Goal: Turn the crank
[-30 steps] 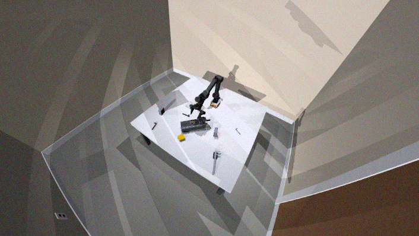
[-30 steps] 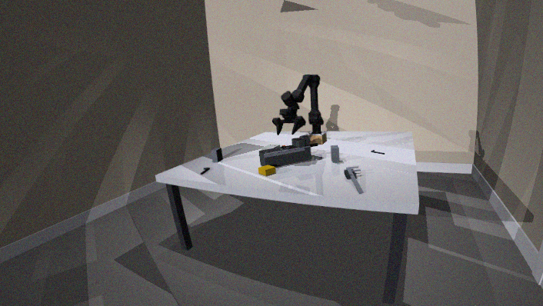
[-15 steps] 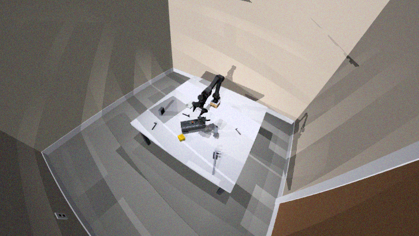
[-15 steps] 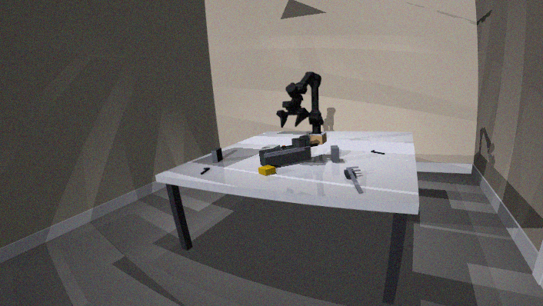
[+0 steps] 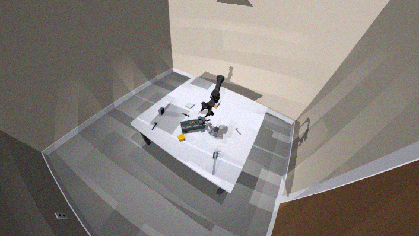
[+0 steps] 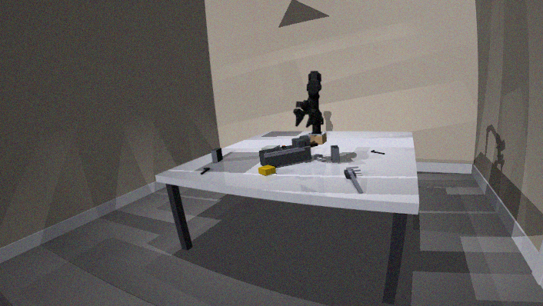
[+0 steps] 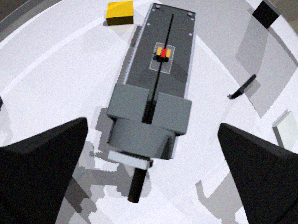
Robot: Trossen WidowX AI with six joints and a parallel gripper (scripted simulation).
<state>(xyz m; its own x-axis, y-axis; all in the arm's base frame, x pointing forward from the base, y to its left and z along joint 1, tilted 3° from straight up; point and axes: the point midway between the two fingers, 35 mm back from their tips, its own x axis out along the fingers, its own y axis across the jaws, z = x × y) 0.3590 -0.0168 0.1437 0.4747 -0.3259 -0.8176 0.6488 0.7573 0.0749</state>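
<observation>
Right now the dark crank handle is 4 cm behind my gripper tip, 5 cm to the left of it and 11 cm below it. From my gripper tip the other things lie so: yellow block: 26 cm ahead, 12 cm to the right, 16 cm below; red pointer: 7 cm ahead, 8 cm to the right, 9 cm below.
</observation>
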